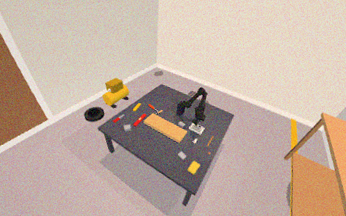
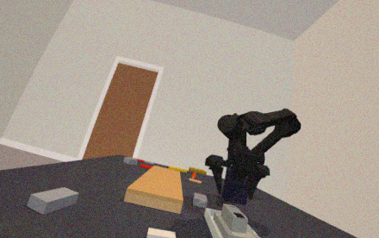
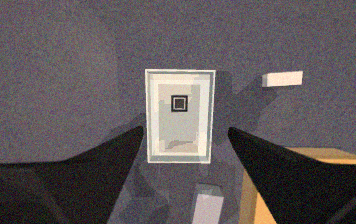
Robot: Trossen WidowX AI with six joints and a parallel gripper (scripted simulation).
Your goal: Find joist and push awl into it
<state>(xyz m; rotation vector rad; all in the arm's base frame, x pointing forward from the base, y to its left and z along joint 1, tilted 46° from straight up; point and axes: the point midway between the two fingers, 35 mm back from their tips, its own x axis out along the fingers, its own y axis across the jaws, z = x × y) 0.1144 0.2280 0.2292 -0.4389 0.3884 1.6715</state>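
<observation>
Now: the grey stud finder 10 mm behind my gripper tip, 10 mm to the left of it and 50 mm below it. From my gripper tip the other things lie so: square light (10 mm behind, 20 mm to the left, 40 mm below); white block (170 mm ahead, 90 mm to the left, 90 mm below); white tray (90 mm below).
</observation>
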